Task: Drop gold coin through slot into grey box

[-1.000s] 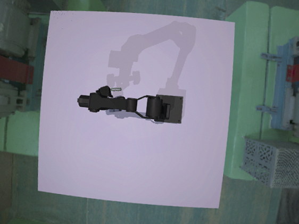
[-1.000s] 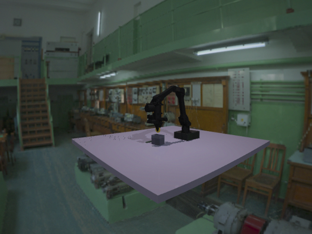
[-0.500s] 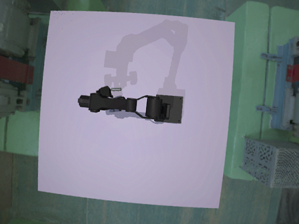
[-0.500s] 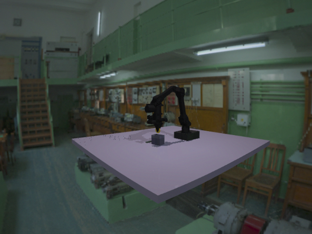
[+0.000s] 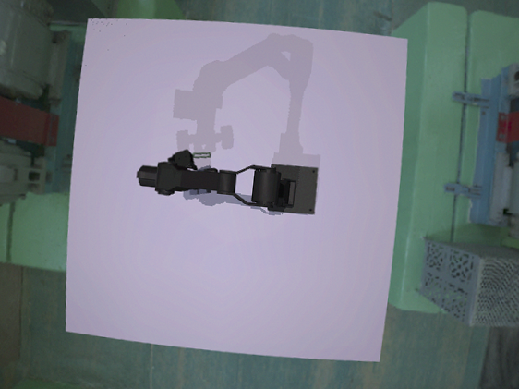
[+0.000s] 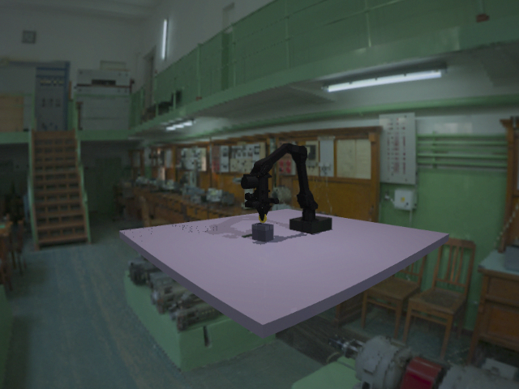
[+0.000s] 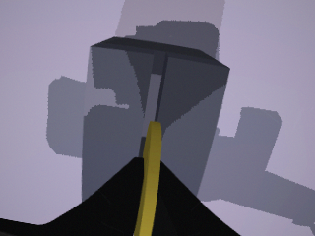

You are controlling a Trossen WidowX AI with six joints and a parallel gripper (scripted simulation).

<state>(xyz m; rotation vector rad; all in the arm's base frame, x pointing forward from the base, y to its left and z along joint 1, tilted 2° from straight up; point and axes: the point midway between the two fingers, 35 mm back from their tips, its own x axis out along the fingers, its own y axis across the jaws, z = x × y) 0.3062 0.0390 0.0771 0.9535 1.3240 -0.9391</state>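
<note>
Now: the gold coin 10 mm above my gripper tip.
</note>
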